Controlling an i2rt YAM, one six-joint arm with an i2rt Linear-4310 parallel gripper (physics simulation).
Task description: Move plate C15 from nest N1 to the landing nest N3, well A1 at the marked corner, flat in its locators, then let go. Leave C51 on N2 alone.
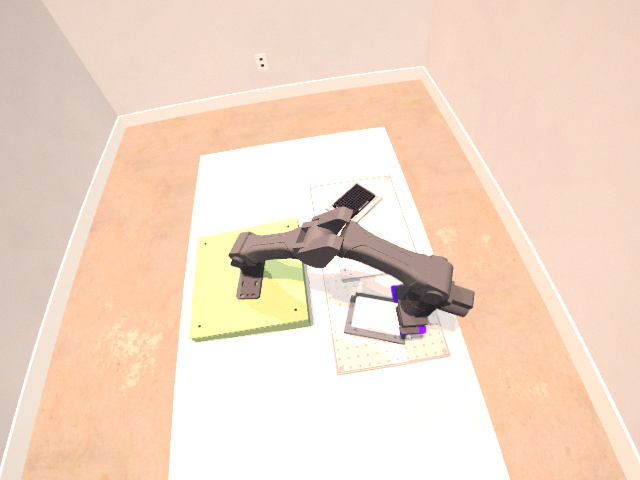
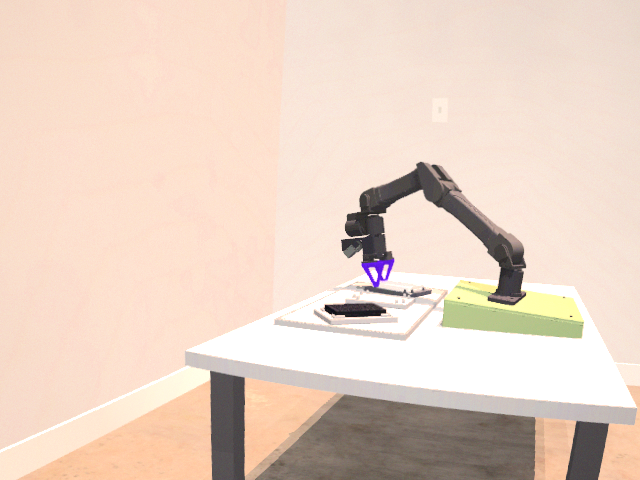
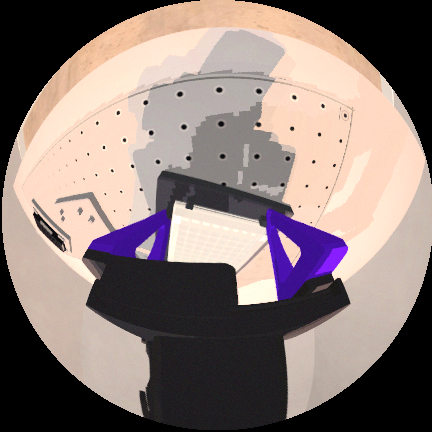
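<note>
A pale plate with a grid of wells, which I take as C15, (image 1: 374,314) (image 3: 210,240) lies within the dark nest frame (image 1: 374,336) (image 2: 421,292) (image 3: 240,198). My gripper (image 1: 407,312) (image 2: 379,282) (image 3: 217,214) is shut on this plate, a purple finger at either side. The plate looks about level; whether it is fully down in its locators I cannot tell, and its marked corner is not readable. A black plate, which I take as C51, (image 1: 356,197) (image 2: 354,310) (image 3: 49,232) sits in a white nest (image 2: 356,319), apart from the gripper. No nest labels are readable.
Between those two nests stands a white nest with small pegs (image 2: 379,301) (image 3: 71,212), with no plate on it. All three nests are on a perforated board (image 1: 361,359) (image 2: 289,320) on the white table. The arm stands on a yellow-green block (image 1: 222,289) (image 2: 511,325) beside the board.
</note>
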